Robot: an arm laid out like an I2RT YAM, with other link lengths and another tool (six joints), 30 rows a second.
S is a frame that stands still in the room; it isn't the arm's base.
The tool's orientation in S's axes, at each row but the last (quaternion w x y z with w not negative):
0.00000 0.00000 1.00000 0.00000
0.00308 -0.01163 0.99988 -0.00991
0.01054 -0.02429 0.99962 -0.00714
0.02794 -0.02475 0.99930 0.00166
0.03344 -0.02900 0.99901 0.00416
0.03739 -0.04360 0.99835 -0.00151
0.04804 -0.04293 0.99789 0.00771
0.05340 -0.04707 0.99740 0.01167
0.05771 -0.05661 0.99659 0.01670
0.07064 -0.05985 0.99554 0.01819
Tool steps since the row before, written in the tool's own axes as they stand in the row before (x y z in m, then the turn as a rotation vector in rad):
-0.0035 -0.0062 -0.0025 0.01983 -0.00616 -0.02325
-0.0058 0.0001 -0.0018 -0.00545 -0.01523 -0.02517
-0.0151 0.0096 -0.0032 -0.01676 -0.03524 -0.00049
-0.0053 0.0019 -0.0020 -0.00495 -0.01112 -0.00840
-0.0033 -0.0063 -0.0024 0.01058 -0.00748 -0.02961
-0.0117 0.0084 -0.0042 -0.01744 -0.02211 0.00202
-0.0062 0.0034 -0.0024 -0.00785 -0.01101 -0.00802
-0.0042 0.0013 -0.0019 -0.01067 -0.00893 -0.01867
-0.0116 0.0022 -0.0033 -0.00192 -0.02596 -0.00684
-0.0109 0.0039 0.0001 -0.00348 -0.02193 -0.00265
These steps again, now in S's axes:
0.0035 -0.0062 0.0025 -0.01983 -0.00616 0.02325
0.0058 0.0003 0.0018 0.00564 -0.01460 0.02550
0.0145 0.0104 0.0034 0.01843 -0.03437 0.00136
0.0051 0.0021 0.0023 0.00502 -0.01090 0.00864
0.0035 -0.0061 0.0026 -0.01207 -0.00838 0.02879
0.0106 0.0094 0.0050 0.01940 -0.02051 -0.00058
0.0056 0.0039 0.0030 0.00797 -0.01046 0.00862
0.0038 0.0016 0.0024 0.00944 -0.00843 0.01954
0.0108 0.0033 0.0047 0.00410 -0.02584 0.00632
0.0103 0.0051 0.0016 0.00572 -0.02147 0.00251

